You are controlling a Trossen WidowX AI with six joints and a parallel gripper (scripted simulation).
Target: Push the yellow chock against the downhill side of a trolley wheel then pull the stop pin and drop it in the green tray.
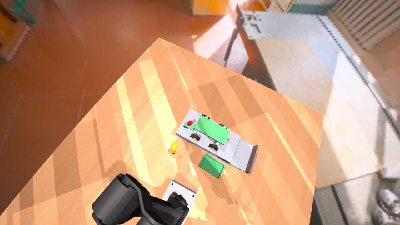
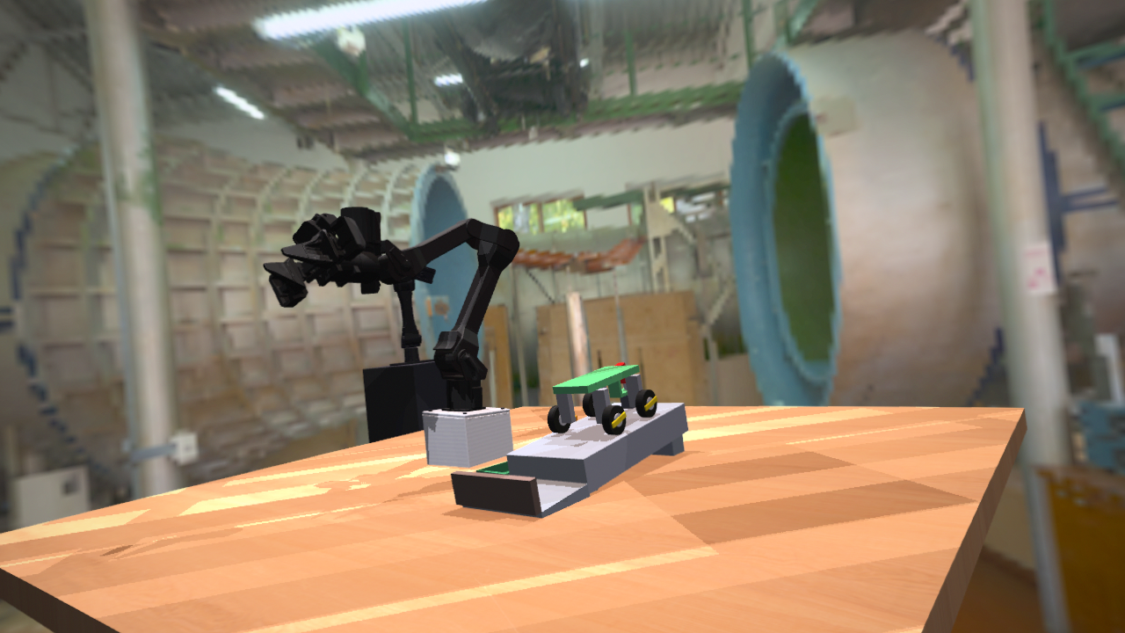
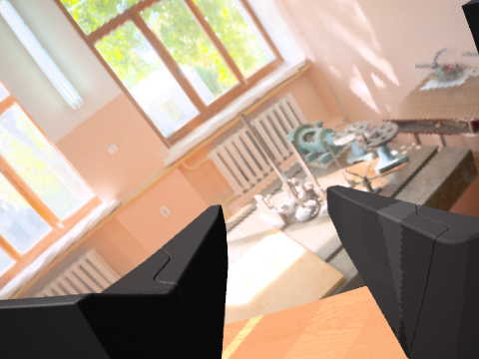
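My gripper tip is now 47 cm to the right of the yellow chock, 36 cm above it and 24 cm short of it. The rest, counted from my gripper tip: end stop 36 cm below, 32 cm ahead, 7 cm to the left; trolley 35 cm ahead, 33 cm to the left, 28 cm below; green tray 39 cm below, 26 cm to the left, 22 cm ahead.
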